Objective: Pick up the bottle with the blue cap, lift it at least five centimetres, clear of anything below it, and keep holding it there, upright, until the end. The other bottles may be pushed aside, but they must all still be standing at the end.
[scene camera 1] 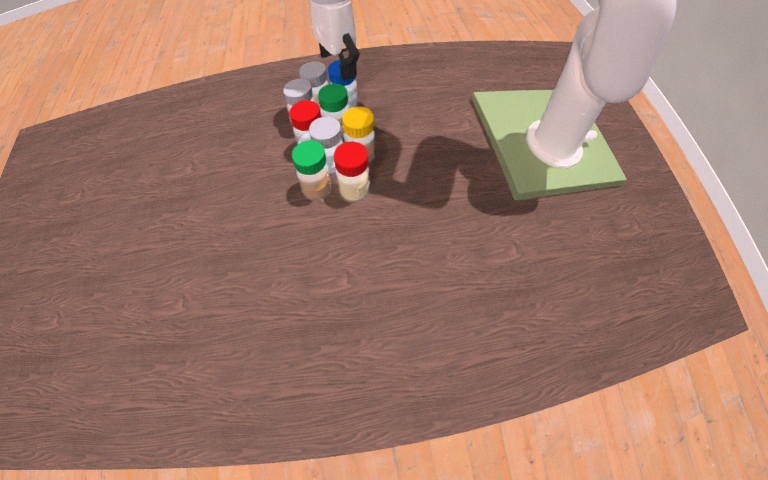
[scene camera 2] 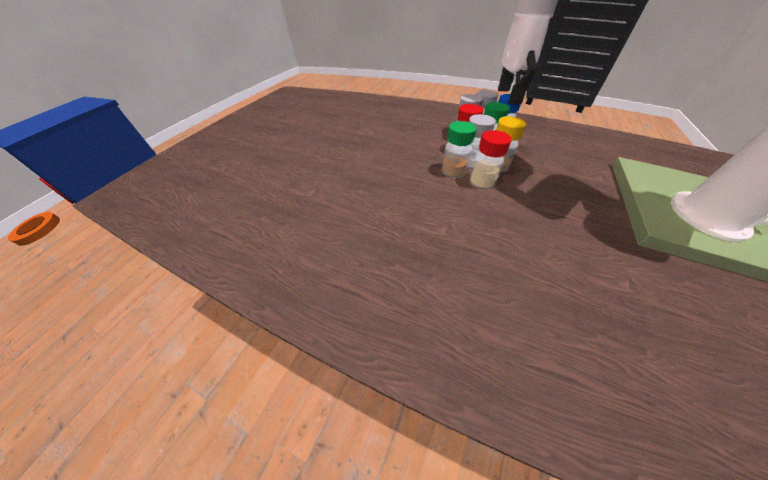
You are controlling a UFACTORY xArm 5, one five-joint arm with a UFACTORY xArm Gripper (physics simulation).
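Pixels of known places: gripper, between the fingertips: (scene camera 1: 338,66) (scene camera 2: 508,97); arm's base, origin of its link: (scene camera 1: 554,144) (scene camera 2: 707,216).
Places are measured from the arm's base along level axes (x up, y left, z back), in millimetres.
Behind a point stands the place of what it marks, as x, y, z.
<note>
The bottle with the blue cap (scene camera 1: 337,75) (scene camera 2: 506,106) stands upright at the back right of the bottle group. My gripper (scene camera 1: 336,63) @(77, -249, -390) (scene camera 2: 510,94) @(77, -249, -390) is open and empty, with its fingertips around the height of the blue cap or slightly above it. One black finger overlaps the right part of the cap in scene camera 1; the other shows behind and to the left. A green-capped bottle (scene camera 1: 333,98) @(80, -154, -419) (scene camera 2: 497,111) @(78, -144, -418) stands in front of the blue one, and a grey-capped bottle (scene camera 1: 313,74) @(80, -237, -442) (scene camera 2: 487,96) @(80, -230, -442) stands to its left. Whether the fingers touch the cap cannot be told.
Several other bottles stand upright and close together in front, including a yellow-capped one (scene camera 1: 357,122) @(79, -80, -393) (scene camera 2: 510,129) @(75, -65, -393) and a red-capped one (scene camera 1: 351,159) @(80, -4, -422) (scene camera 2: 495,144) @(78, 12, -423). The arm's base stands on a green board (scene camera 1: 498,141) @(0, -33, -121) (scene camera 2: 634,209) @(-9, 10, -131) to the right. The table's back edge lies close behind the group.
</note>
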